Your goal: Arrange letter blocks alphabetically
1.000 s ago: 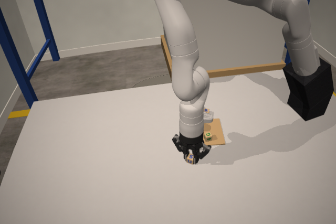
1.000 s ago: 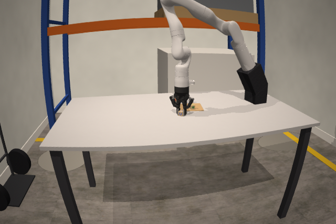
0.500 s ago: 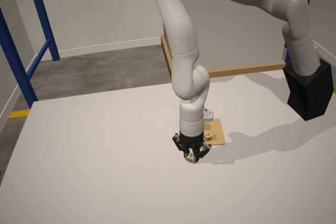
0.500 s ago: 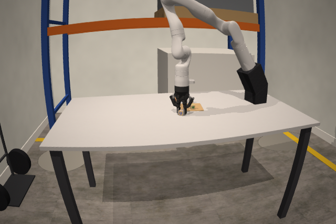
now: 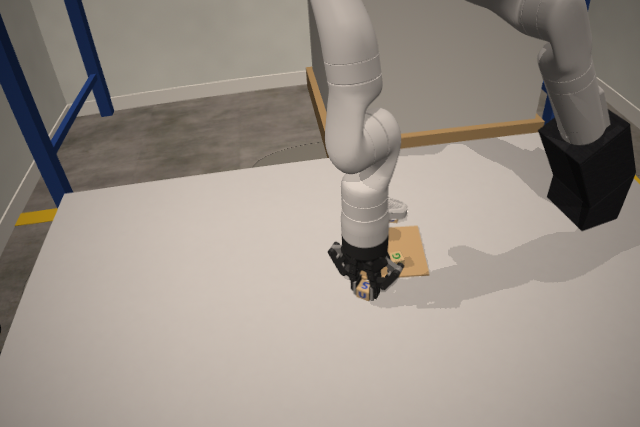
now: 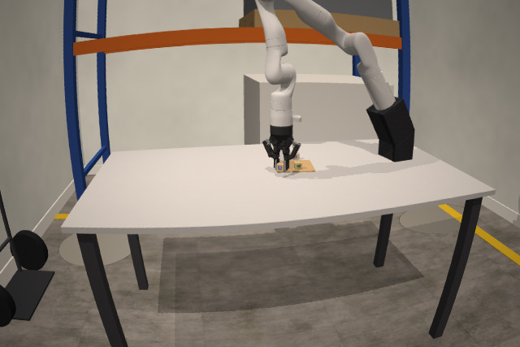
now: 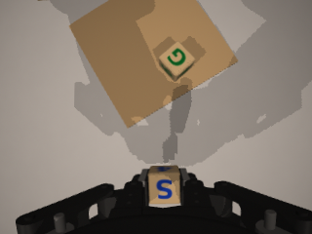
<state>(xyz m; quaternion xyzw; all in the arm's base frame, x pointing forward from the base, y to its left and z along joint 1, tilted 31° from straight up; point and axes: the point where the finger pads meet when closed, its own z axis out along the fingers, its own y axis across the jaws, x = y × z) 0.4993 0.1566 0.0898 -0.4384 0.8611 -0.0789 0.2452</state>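
Right now the tan mat is 12 cm to the right of my hand, 7 cm behind it and 5 cm below it. Round my hand: block 1 cm below.
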